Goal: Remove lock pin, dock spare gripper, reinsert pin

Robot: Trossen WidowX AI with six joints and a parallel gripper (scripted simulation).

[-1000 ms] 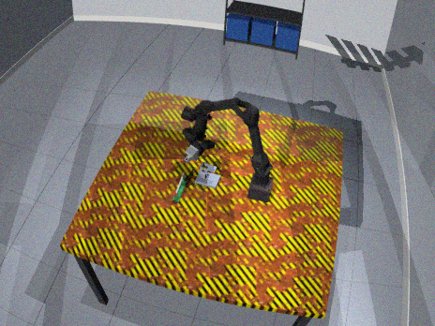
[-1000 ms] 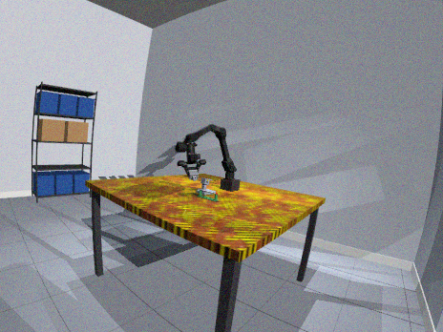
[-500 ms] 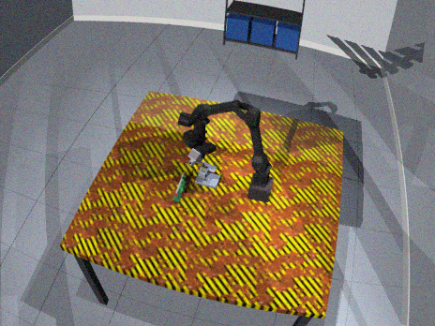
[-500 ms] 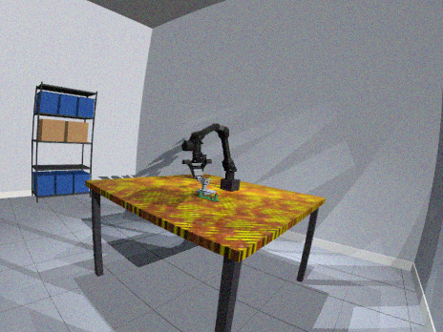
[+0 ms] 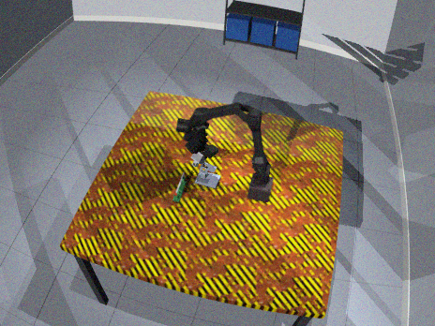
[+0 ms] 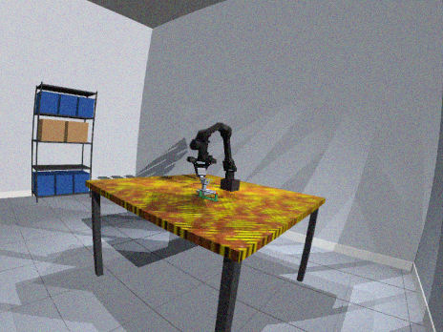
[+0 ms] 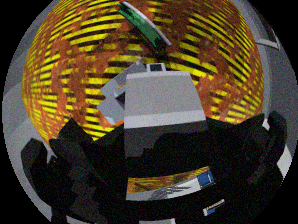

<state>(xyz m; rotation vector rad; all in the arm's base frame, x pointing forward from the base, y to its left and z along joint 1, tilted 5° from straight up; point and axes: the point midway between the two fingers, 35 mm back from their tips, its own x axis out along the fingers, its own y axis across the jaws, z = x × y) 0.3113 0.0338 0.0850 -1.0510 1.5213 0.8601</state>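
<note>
My gripper tip is 50 mm short of the green cradle, 150 mm to the right of it and 110 mm above it. Also, from my gripper tip: spare gripper: 10 mm to the left; grey mount: 40 mm behind, 20 mm to the left, 80 mm below.
</note>
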